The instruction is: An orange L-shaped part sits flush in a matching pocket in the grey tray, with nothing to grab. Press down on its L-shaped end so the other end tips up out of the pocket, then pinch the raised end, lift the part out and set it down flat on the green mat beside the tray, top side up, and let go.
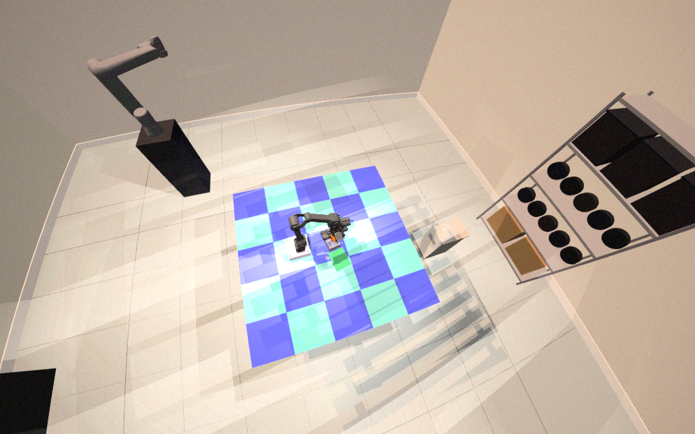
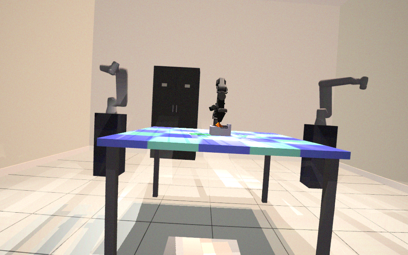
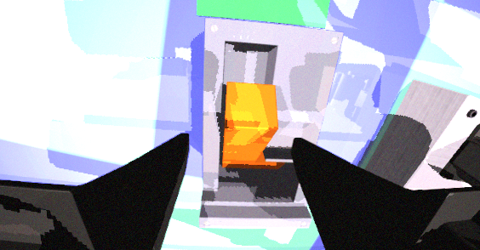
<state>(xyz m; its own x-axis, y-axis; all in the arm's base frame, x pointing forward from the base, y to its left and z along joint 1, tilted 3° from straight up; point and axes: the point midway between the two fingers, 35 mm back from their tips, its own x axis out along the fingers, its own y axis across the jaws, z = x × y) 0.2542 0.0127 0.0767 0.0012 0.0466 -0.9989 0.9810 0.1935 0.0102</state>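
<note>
My gripper tip is 60 mm above the orange L-shaped part, 30 mm to the right of it and 30 mm past it. From my gripper tip the other things lie so: green mat (140 mm to the right, 120 mm below, 10 mm ahead).
</note>
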